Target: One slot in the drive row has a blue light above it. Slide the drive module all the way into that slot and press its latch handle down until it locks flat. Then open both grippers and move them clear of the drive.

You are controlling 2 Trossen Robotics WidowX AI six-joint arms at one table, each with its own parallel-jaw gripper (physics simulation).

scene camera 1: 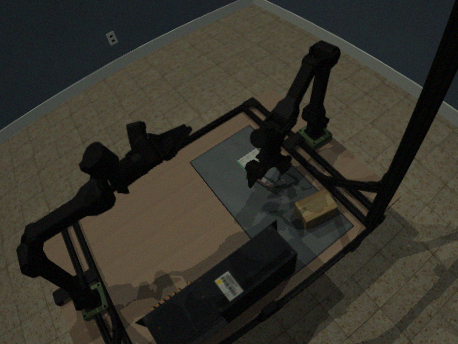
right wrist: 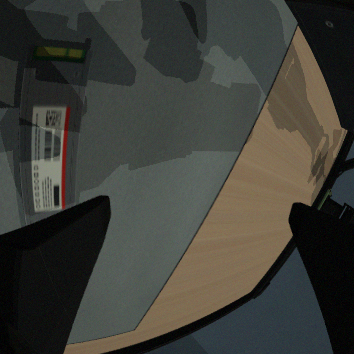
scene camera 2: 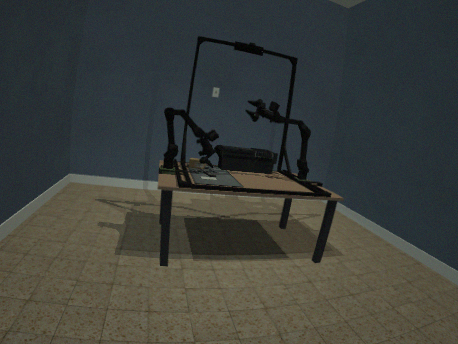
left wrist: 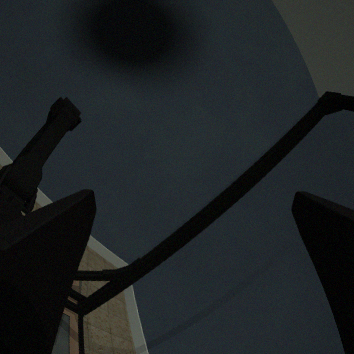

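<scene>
The drive module lies flat on the grey mat. Its label has a red edge. One end is hidden behind a finger in the right wrist view; its latch handle cannot be made out. My right gripper is open and empty above the mat, with the module off to one side between the views' finger lines. My left gripper is open and empty, raised high above the table. The black drive enclosure stands on the table; its slots and blue light cannot be seen.
A wooden block stands on the mat near the enclosure. A white card with a green edge lies near the module. A dark frame rises beside the table, and low rails run along its edges.
</scene>
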